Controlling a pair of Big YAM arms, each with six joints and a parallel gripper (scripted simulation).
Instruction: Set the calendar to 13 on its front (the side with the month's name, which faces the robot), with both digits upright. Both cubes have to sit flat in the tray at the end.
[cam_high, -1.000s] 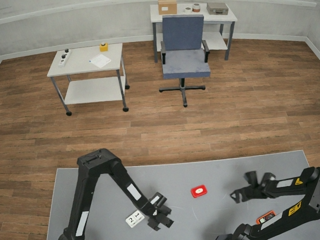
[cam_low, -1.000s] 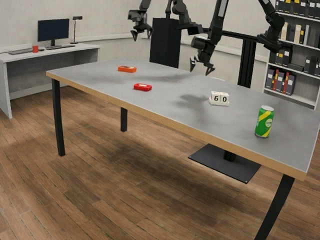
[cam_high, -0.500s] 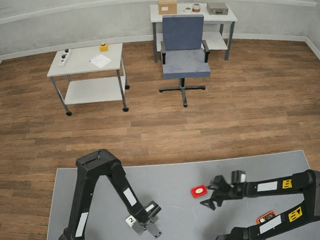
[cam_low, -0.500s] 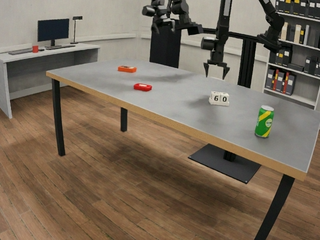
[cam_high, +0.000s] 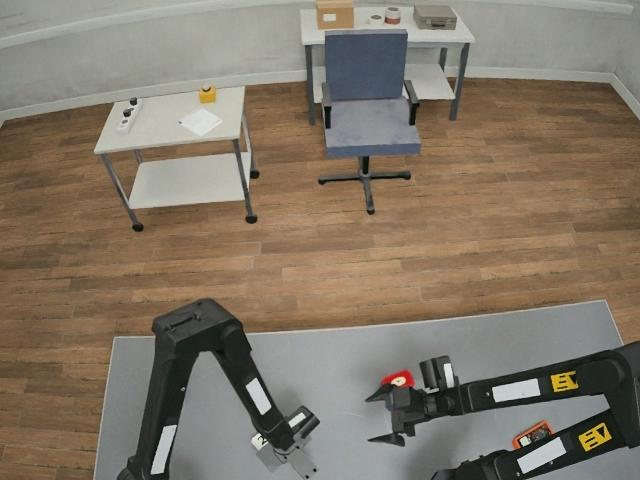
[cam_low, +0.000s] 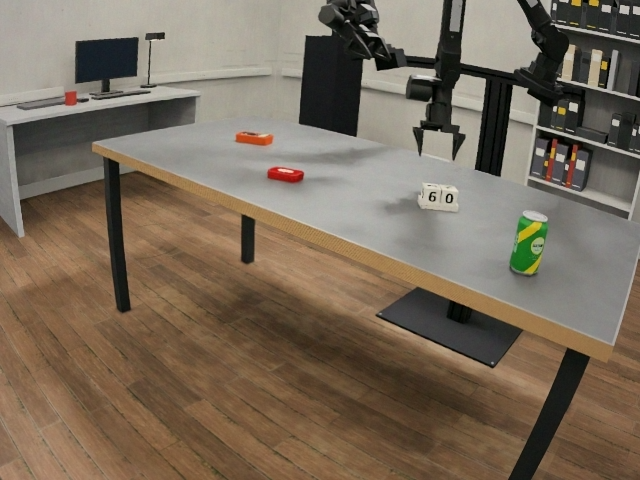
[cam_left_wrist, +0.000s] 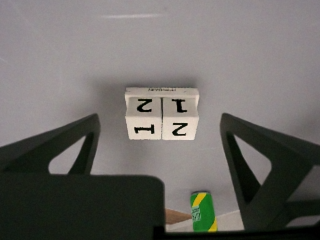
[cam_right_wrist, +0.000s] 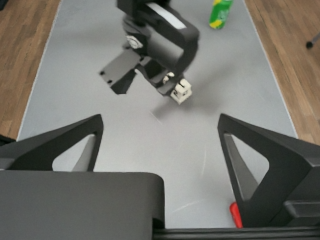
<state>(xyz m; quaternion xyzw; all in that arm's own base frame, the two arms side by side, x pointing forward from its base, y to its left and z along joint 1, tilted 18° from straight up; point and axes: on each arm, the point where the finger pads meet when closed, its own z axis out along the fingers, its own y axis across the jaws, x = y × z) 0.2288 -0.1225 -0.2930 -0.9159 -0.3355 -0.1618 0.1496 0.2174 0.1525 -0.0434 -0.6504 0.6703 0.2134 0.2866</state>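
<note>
Now: left hand 60 mm short of the white calendar tray, 50 mm to the right of it and 110 mm above it. Also, from my left hand: red box: 200 mm ahead, 350 mm to the right, 100 mm below.
</note>
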